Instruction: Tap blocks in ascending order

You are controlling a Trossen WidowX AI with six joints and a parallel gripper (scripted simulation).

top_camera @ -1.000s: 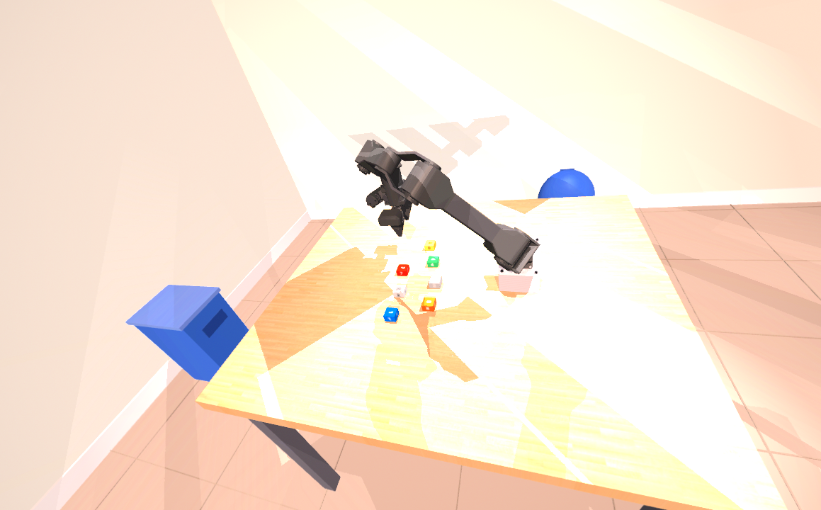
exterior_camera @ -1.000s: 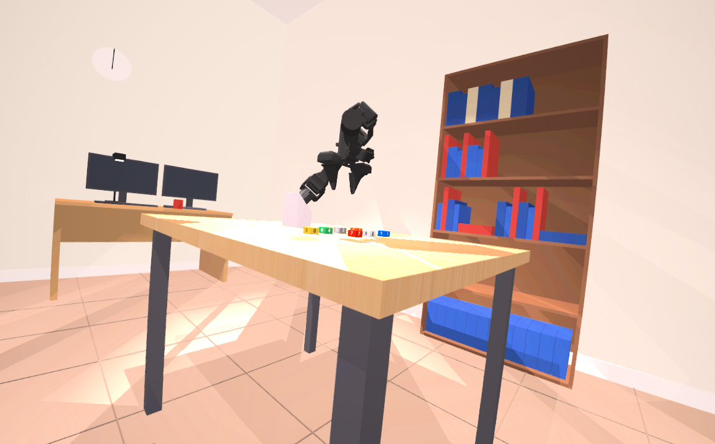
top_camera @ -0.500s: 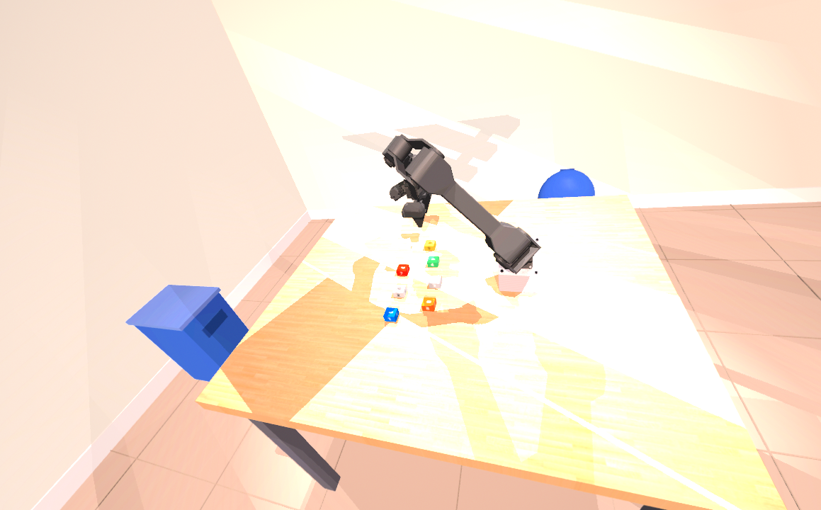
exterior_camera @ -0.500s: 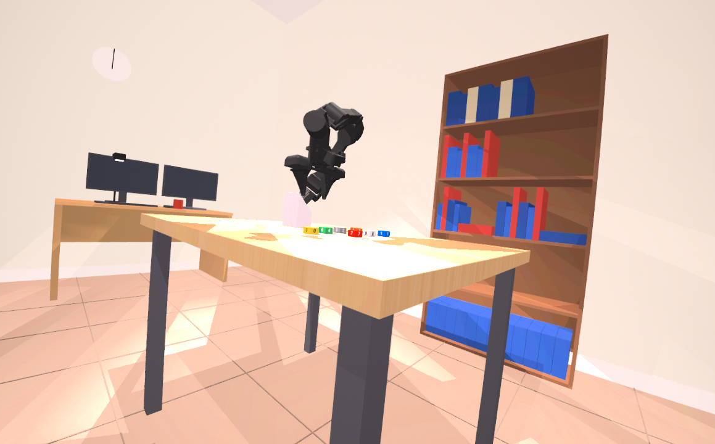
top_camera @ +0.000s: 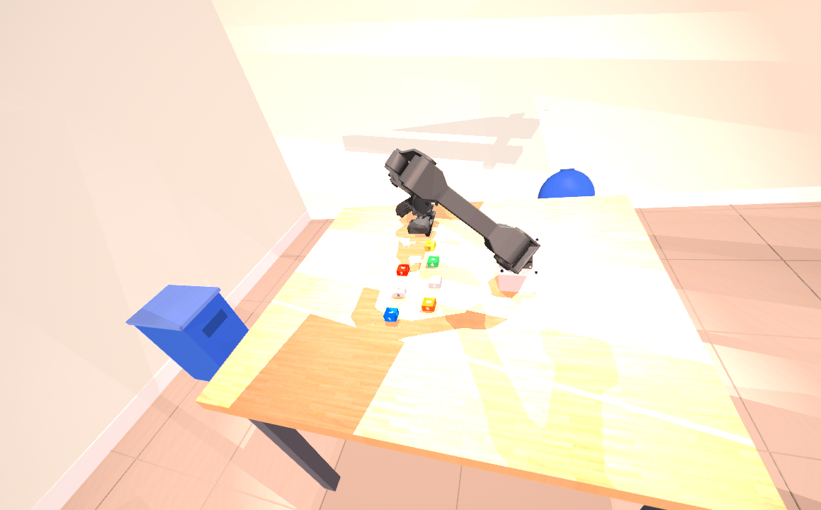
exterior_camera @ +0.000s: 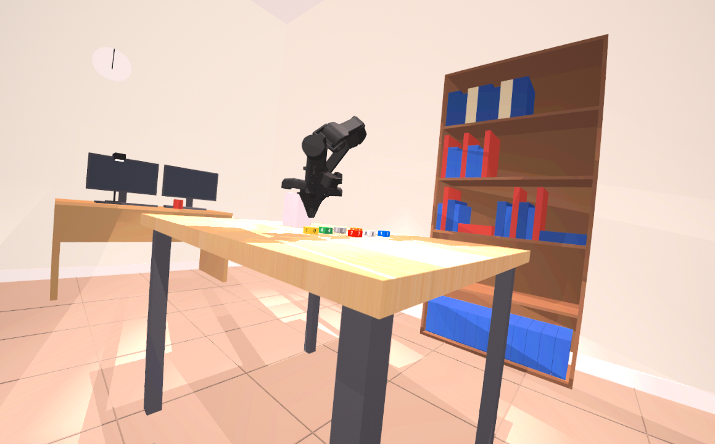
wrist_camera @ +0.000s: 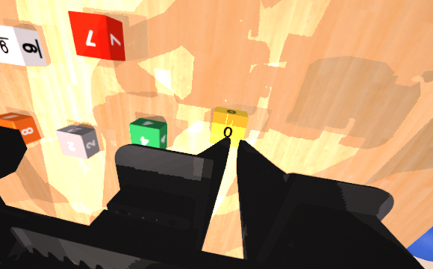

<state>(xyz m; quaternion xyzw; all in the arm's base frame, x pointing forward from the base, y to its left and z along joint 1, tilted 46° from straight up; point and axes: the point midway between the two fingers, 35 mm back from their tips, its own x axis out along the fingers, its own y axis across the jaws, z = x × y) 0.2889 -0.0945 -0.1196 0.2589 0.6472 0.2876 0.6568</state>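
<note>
Right now the yellow block is 1 cm to the left of my gripper tip and 4 cm below it. Also, from my gripper tip: red block 6 cm ahead, 13 cm to the left, 4 cm below; green block 3 cm behind, 9 cm to the left, 4 cm below; white block 4 cm ahead, 22 cm to the left, 4 cm below.
</note>
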